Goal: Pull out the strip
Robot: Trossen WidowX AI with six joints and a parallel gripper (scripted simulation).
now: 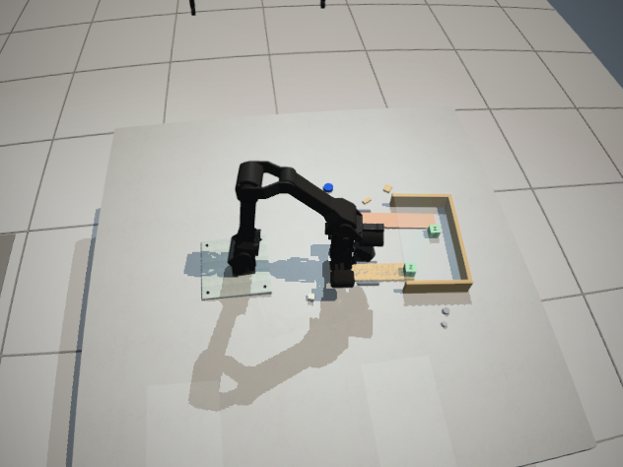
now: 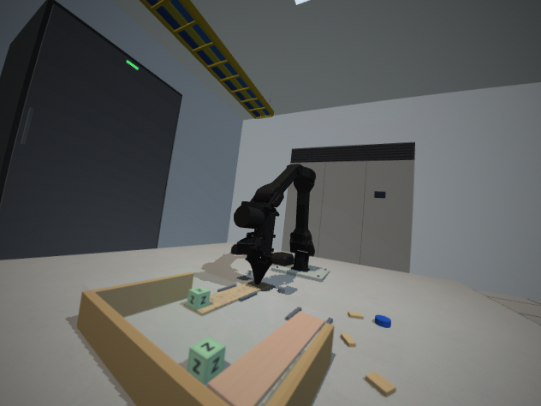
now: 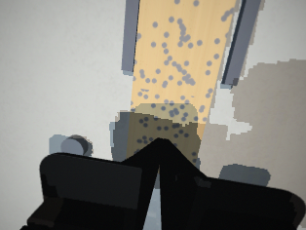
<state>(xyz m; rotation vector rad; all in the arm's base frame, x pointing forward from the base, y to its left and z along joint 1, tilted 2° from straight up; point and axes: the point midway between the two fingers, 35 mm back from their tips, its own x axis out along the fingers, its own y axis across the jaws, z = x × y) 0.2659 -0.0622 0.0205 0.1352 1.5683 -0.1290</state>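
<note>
My gripper tip is now 90 mm past the white bit and 70 mm to the left of it. Round my gripper tip: blue disc: 40 mm ahead, 310 mm to the left.
</note>
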